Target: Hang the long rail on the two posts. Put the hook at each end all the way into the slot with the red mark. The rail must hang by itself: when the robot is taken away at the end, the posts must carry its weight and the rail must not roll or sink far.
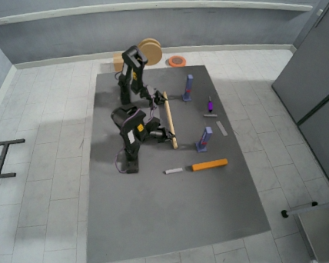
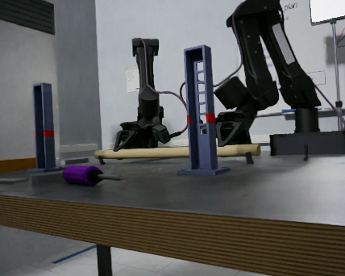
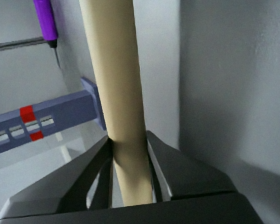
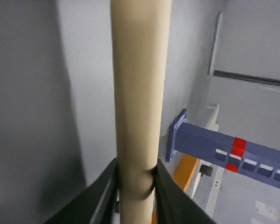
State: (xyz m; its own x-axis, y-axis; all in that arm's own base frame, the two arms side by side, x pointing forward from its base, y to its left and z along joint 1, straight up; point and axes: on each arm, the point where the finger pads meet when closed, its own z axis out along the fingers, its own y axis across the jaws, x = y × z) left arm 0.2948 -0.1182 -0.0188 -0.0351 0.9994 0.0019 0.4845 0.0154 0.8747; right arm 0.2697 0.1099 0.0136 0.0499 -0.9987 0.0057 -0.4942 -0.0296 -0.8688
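The long wooden rail is 16 cm to the right of my left hand and 2 cm below it. Also, from my left hand: orange block (17 cm ahead, 54 cm to the right, 2 cm below); grey strip (35 cm ahead, 29 cm to the right, 3 cm below); black part (11 cm behind, 16 cm to the left, 2 cm below).
Right now my right hand is 10 mm short of the long wooden rail, 160 mm to the right of it and 10 mm above it. The rest, counted from my right hand: orange block: 180 mm ahead, 220 mm to the right, 10 mm below; grey strip: 360 mm ahead, 20 mm to the left, 30 mm below; black part: 100 mm behind, 470 mm to the left, 20 mm below.
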